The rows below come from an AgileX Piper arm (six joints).
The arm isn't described. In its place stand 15 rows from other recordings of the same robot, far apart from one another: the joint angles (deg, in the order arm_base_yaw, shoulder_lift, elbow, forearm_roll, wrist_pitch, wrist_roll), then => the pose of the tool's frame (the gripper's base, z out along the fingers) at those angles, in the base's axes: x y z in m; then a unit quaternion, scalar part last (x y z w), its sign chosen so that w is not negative.
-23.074, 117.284, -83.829, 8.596, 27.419, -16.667 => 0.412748, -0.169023, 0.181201, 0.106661, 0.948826, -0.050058, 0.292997
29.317, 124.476, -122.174, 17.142, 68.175, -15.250 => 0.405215, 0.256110, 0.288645, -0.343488, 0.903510, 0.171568, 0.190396
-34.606, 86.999, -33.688, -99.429, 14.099, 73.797 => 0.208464, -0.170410, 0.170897, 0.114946, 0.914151, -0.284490, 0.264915
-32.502, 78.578, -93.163, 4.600, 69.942, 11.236 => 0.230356, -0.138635, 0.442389, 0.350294, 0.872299, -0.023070, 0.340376
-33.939, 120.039, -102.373, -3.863, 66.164, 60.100 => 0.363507, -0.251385, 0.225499, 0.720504, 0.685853, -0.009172, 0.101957
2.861, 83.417, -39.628, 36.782, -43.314, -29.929 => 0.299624, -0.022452, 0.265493, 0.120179, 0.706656, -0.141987, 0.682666
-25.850, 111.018, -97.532, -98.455, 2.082, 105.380 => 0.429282, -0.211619, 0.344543, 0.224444, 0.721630, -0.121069, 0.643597
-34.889, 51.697, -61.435, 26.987, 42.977, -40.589 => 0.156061, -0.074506, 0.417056, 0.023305, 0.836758, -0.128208, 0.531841
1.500, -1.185, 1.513, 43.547, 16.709, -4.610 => 0.052911, 0.019417, 0.186280, 0.170323, 0.732027, 0.290425, 0.592267
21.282, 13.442, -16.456, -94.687, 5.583, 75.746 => 0.067623, 0.016871, 0.296256, -0.189859, 0.625037, -0.016381, 0.756977
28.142, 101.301, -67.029, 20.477, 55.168, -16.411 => 0.282015, 0.180482, 0.202460, -0.285310, 0.945319, 0.154734, 0.032053
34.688, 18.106, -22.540, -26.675, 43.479, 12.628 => 0.066690, 0.011971, 0.265864, -0.236424, 0.829415, -0.017166, 0.505846
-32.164, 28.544, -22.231, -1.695, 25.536, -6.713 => 0.086366, -0.055682, 0.266993, 0.179816, 0.832719, -0.185943, 0.489562
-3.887, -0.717, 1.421, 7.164, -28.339, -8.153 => 0.041737, -0.008235, 0.247504, 0.034545, 0.480664, -0.058007, 0.874302
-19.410, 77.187, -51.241, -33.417, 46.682, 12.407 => 0.228961, -0.119334, 0.263879, 0.110478, 0.945521, -0.254351, 0.170559
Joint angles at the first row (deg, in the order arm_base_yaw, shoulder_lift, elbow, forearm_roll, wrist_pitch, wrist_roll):
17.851 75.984 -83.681 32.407 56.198 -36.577
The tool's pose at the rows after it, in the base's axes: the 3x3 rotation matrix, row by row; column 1 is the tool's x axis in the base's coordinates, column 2 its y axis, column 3 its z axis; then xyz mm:
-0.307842 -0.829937 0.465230; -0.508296 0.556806 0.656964; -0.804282 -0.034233 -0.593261; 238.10 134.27 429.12
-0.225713 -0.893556 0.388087; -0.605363 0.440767 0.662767; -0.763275 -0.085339 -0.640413; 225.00 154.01 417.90
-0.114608 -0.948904 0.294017; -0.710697 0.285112 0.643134; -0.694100 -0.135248 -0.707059; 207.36 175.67 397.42
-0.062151 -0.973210 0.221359; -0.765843 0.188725 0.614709; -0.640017 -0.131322 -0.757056; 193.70 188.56 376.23
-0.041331 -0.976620 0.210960; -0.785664 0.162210 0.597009; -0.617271 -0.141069 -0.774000; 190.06 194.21 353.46
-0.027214 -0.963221 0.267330; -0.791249 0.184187 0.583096; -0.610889 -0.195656 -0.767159; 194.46 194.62 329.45
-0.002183 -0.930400 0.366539; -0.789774 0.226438 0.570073; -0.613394 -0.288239 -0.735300; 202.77 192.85 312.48
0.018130 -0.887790 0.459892; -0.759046 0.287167 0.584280; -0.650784 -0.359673 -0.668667; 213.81 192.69 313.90
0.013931 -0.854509 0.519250; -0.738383 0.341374 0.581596; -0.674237 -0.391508 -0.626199; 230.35 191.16 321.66
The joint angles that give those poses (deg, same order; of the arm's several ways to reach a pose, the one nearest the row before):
20.831 76.113 -83.845 31.712 58.580 -42.001
26.288 76.114 -82.197 29.328 59.572 -45.125
32.969 76.115 -78.810 25.933 60.221 -48.823
37.385 76.113 -74.952 24.083 60.182 -50.142
39.307 76.114 -70.089 23.250 56.273 -51.433
39.762 76.114 -64.478 21.744 48.451 -52.765
39.764 76.201 -60.021 18.875 39.037 -53.091
39.054 76.527 -59.244 18.189 31.686 -53.145
37.052 78.057 -61.518 18.188 28.993 -53.238

